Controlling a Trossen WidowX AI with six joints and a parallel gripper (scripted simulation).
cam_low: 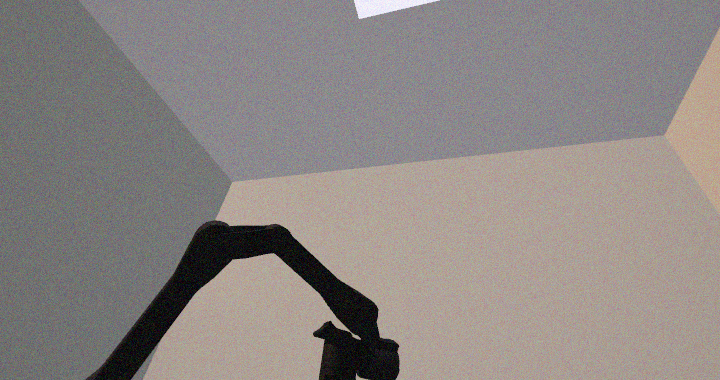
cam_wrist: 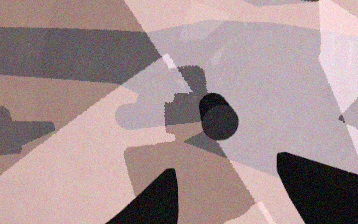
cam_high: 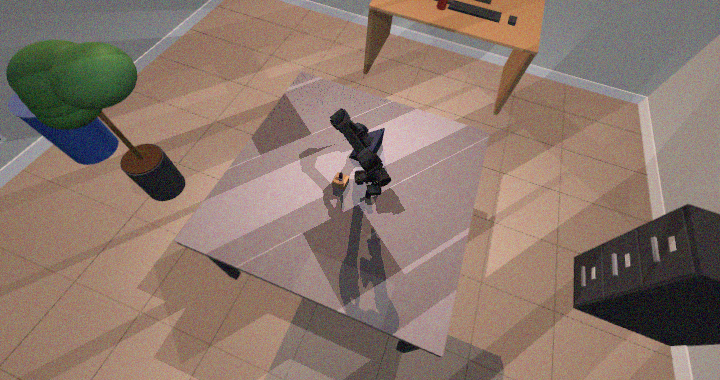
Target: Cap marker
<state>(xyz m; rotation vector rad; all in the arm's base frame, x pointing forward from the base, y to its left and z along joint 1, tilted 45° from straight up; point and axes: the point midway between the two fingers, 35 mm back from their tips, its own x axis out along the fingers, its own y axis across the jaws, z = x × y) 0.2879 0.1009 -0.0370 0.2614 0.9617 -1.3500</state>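
Right now my gripper tip is 10 mm past the marker cap and 90 mm above it.
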